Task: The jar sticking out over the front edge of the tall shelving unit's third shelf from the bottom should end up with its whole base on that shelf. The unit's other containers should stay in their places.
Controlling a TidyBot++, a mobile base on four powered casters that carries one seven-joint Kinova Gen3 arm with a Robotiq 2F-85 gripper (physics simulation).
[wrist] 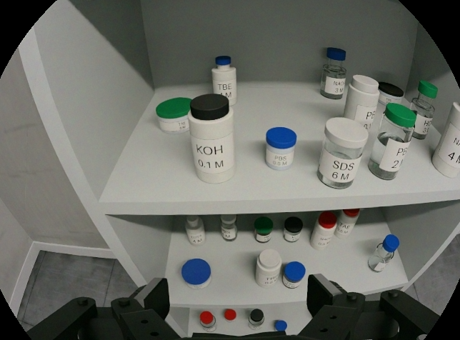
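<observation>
The white KOH jar with a black lid stands upright near the left front of the upper shelf in view. Its whole base rests on the board, with a strip of board between it and the front edge. My gripper is open, with nothing between the fingers. It is outside the unit, low in the view and apart from the KOH jar. The number of this shelf from the bottom cannot be told here.
Beside the KOH jar are a green-lidded tub at back left and a blue-lidded PBS jar to the right. An SDS jar and a green-capped jar stand farther right. A lower shelf holds several containers.
</observation>
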